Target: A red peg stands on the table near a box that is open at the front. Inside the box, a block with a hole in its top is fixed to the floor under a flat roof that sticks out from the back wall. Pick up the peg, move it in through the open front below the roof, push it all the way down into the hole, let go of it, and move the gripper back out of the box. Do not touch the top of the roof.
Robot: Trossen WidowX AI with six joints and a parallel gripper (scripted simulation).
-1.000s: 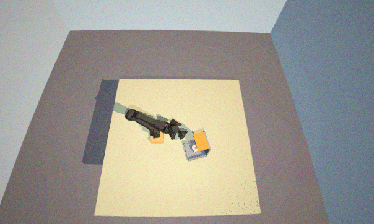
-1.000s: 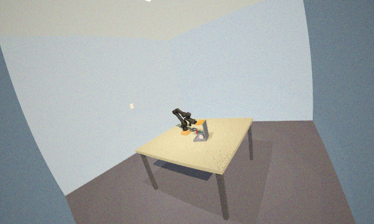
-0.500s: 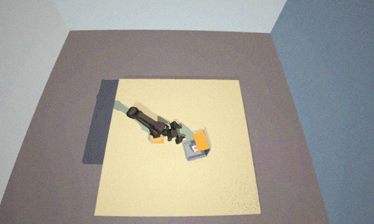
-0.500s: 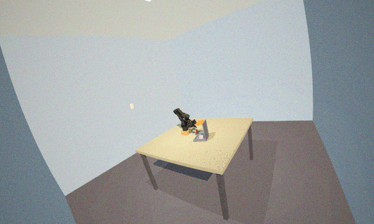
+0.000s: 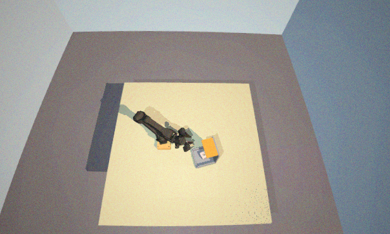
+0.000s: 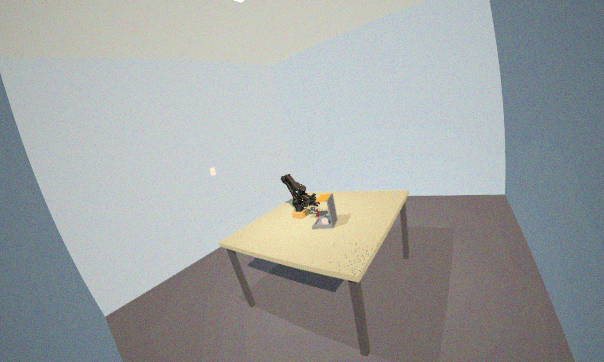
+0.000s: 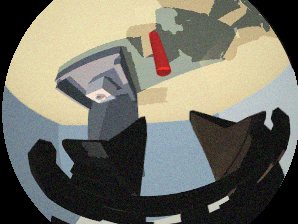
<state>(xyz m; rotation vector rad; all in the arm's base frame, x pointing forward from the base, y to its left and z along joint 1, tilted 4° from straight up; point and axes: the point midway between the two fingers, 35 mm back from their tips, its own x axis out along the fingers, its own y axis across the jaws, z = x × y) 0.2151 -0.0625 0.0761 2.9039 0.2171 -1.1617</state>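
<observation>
The red peg is 8 cm below my gripper tip and 3 cm behind it. From my gripper tip the other things lie so: orange roof (12 cm to the right, 11 cm ahead, 11 cm above).
</observation>
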